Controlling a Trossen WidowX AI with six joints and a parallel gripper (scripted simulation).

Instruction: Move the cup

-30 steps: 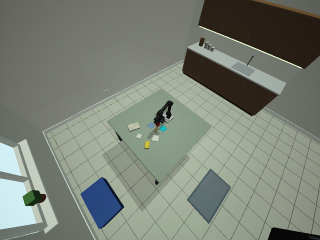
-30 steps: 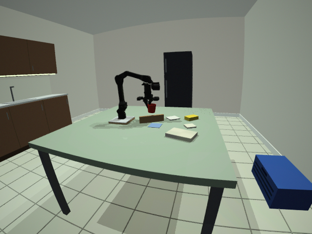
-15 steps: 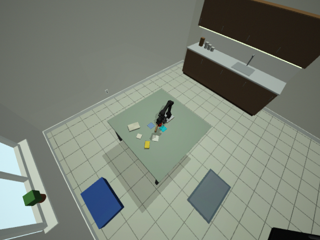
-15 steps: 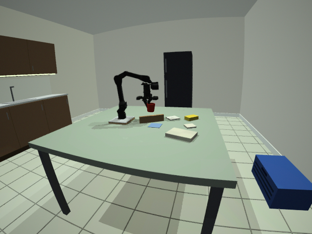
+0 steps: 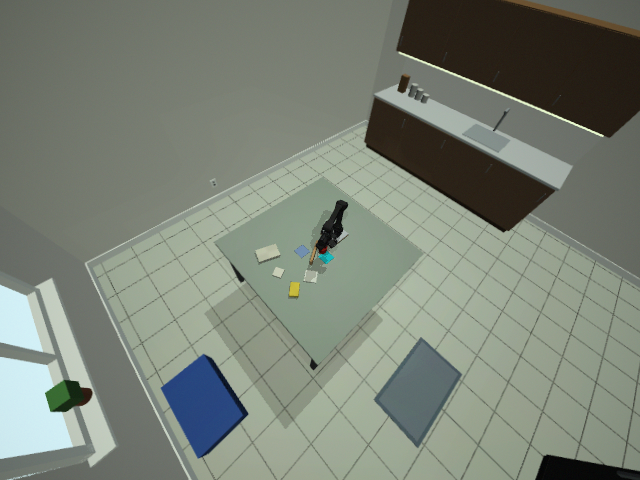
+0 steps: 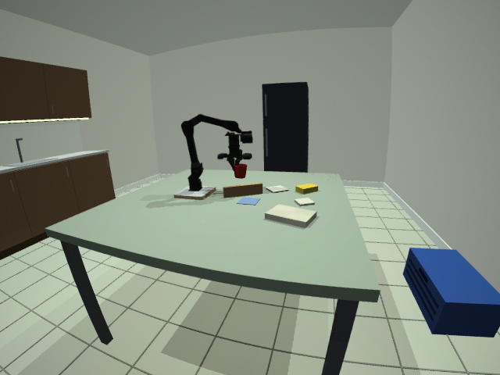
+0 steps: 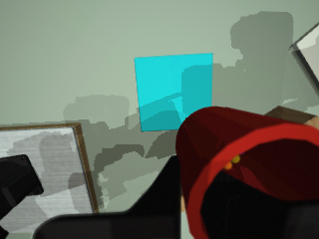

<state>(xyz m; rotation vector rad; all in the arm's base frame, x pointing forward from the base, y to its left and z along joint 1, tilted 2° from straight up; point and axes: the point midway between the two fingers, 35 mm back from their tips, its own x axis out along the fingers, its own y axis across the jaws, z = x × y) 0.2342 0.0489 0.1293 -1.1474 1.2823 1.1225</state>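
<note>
My gripper tip is 13 cm above the cyan pad, 3 cm to the right of it and 1 cm short of it. Round my gripper tip: red cup (3 cm ahead, 1 cm to the right); then blue pad (16 cm to the right, 13 cm below, 10 cm ahead); then wooden bar (10 cm below, 7 cm to the right, 6 cm ahead).
</note>
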